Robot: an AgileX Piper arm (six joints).
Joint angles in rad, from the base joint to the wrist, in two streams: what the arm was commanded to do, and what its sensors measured. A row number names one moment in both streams.
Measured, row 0:
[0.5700 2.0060 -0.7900 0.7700 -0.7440 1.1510]
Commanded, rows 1 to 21:
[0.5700 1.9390 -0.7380 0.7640 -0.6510 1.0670]
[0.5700 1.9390 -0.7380 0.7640 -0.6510 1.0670]
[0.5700 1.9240 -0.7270 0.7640 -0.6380 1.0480]
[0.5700 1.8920 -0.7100 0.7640 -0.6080 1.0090]
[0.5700 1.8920 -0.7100 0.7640 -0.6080 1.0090]
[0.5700 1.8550 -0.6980 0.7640 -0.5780 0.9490]
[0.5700 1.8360 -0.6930 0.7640 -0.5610 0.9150]
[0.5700 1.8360 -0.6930 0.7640 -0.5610 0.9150]
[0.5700 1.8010 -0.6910 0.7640 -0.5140 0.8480]
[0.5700 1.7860 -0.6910 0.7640 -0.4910 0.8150]
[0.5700 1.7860 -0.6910 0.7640 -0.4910 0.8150]
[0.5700 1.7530 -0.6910 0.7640 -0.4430 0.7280]
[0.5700 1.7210 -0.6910 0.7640 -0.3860 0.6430]
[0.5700 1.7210 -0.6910 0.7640 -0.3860 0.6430]
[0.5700 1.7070 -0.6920 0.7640 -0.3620 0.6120]
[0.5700 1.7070 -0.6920 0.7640 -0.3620 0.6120]
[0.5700 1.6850 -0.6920 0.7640 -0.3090 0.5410]
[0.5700 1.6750 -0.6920 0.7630 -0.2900 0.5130]
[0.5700 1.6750 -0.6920 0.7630 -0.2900 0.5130]
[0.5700 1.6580 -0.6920 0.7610 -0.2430 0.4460]
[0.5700 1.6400 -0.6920 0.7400 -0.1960 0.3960]
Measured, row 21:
[0.5700 1.6710 -0.6940 0.7670 -0.2700 0.4910]
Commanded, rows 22 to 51:
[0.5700 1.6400 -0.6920 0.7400 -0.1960 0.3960]
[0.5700 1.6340 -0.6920 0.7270 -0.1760 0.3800]
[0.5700 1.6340 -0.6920 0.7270 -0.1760 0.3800]
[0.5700 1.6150 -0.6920 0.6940 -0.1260 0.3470]
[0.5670 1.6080 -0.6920 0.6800 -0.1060 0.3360]
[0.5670 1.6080 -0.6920 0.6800 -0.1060 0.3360]
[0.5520 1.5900 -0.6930 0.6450 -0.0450 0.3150]
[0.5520 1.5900 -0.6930 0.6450 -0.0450 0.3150]
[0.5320 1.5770 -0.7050 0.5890 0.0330 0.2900]
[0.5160 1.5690 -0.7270 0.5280 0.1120 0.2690]
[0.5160 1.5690 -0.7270 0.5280 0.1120 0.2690]
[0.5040 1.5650 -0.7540 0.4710 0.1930 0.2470]
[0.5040 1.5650 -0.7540 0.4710 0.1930 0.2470]
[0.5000 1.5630 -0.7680 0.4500 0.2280 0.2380]
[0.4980 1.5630 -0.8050 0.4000 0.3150 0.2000]
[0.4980 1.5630 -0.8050 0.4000 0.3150 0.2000]
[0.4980 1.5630 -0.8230 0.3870 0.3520 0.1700]
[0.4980 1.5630 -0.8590 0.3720 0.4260 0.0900]
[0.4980 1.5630 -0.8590 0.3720 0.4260 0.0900]
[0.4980 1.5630 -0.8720 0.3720 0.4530 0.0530]
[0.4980 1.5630 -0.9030 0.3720 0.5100 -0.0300]
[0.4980 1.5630 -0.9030 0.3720 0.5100 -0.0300]
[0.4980 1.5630 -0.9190 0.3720 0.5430 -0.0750]
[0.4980 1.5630 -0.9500 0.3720 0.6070 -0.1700]
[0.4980 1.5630 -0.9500 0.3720 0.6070 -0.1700]
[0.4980 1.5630 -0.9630 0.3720 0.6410 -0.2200]
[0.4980 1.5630 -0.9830 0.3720 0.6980 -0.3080]
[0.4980 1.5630 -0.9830 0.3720 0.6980 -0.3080]
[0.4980 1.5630 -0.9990 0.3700 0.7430 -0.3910]
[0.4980 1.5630 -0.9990 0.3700 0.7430 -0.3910]
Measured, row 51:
[0.5000 1.5700 -0.9740 0.3800 0.6610 -0.2530]
